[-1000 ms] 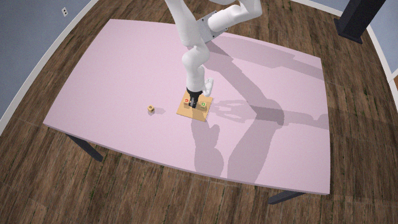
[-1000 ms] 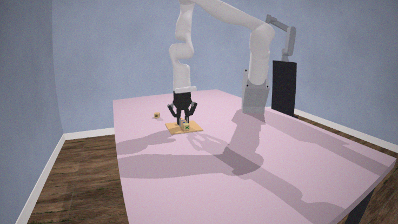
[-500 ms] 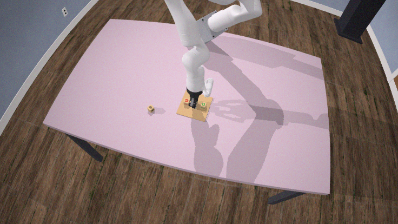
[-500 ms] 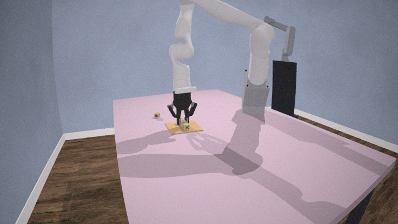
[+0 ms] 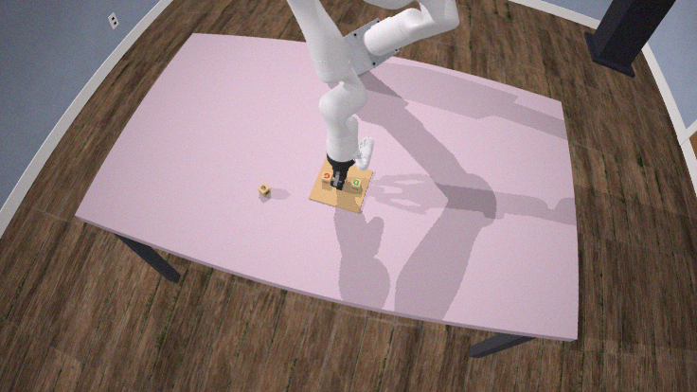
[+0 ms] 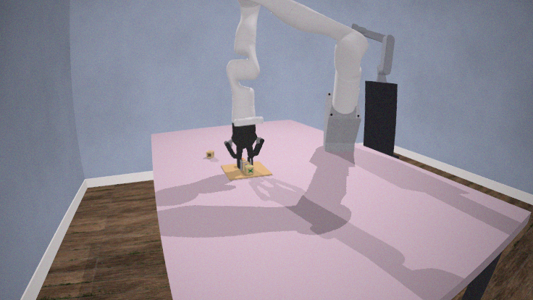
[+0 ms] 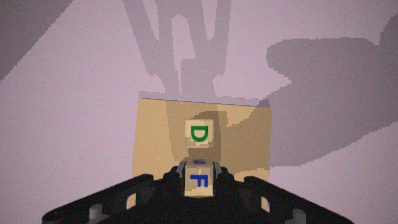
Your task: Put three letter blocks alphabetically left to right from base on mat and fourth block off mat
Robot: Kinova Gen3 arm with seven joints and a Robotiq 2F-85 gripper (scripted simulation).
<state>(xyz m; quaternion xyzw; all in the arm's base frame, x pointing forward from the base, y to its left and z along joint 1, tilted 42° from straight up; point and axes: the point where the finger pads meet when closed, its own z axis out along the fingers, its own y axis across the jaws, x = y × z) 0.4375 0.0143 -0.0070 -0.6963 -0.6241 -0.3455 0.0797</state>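
Right now my hand is 10 mm above the blue N block. Also, from my hand: green D block 40 mm to the left, 10 mm below; then tan mat 20 mm below.
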